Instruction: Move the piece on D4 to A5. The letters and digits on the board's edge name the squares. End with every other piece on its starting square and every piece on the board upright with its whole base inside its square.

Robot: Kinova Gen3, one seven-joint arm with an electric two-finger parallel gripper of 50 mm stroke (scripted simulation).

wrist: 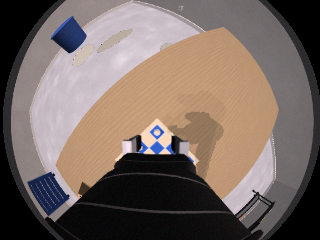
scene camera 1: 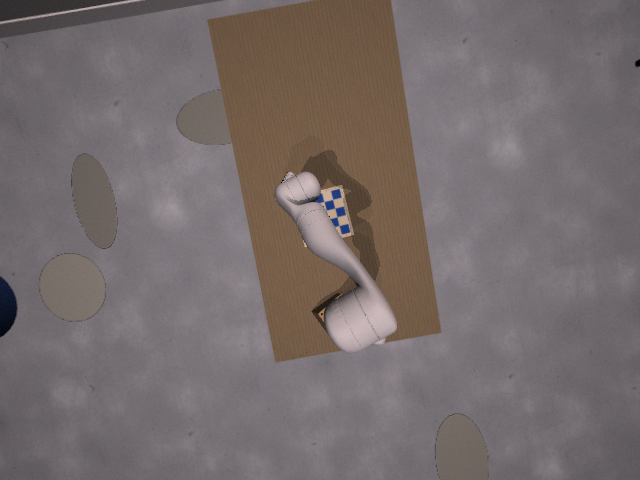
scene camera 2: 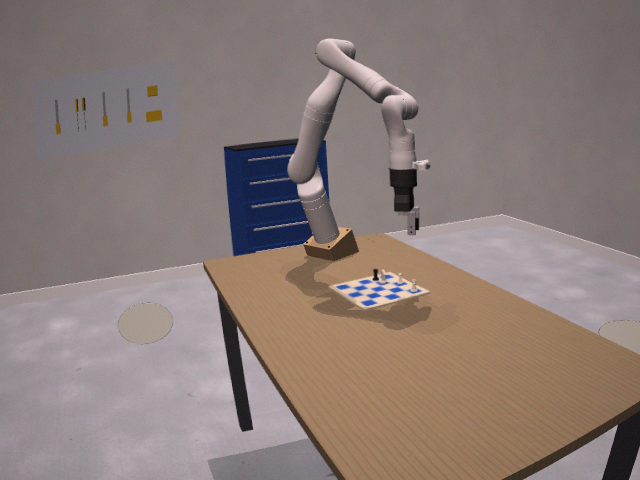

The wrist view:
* my gripper: 156, 141
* blue-and-cream chessboard: 152, 144
